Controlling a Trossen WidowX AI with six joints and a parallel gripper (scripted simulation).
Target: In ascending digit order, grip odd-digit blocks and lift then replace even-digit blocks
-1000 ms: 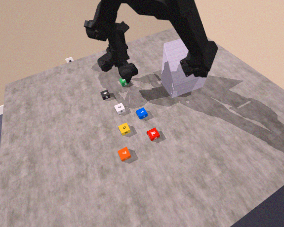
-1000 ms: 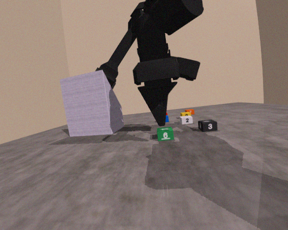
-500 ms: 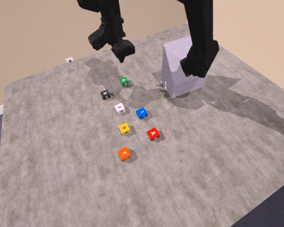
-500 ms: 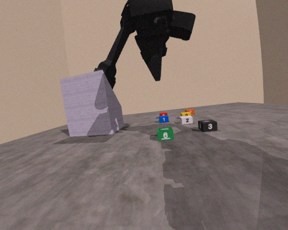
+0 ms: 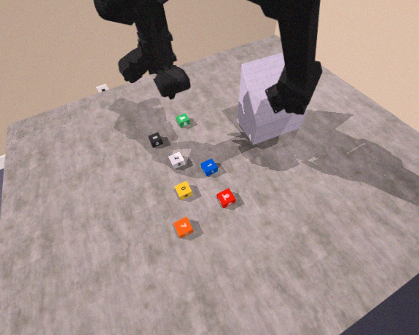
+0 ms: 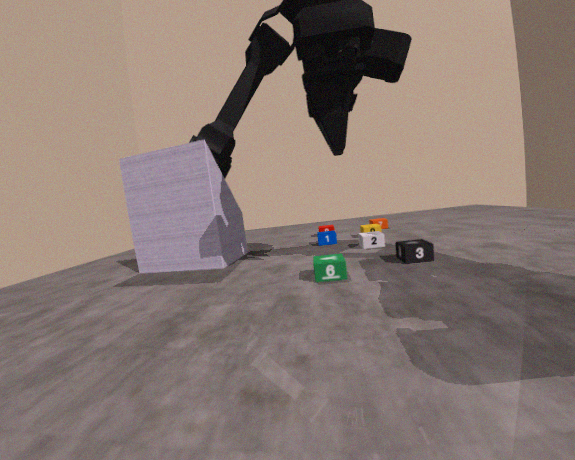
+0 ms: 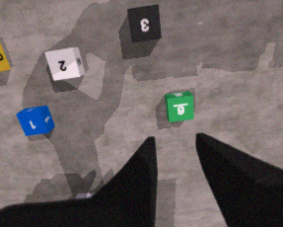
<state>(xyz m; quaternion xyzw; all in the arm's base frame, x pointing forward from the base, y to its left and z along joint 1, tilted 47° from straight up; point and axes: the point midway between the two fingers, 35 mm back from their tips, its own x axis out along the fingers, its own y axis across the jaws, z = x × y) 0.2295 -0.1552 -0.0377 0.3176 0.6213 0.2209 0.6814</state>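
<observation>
My gripper tip is now 120 mm short of the orange 7 block, 270 mm to the right of it and 120 mm above it. Round my gripper tip: green 6 block 30 mm behind, 20 mm to the right, 120 mm below; then white 2 block 50 mm ahead, 100 mm to the left, 120 mm below; then black 3 block 80 mm ahead, 120 mm below.
</observation>
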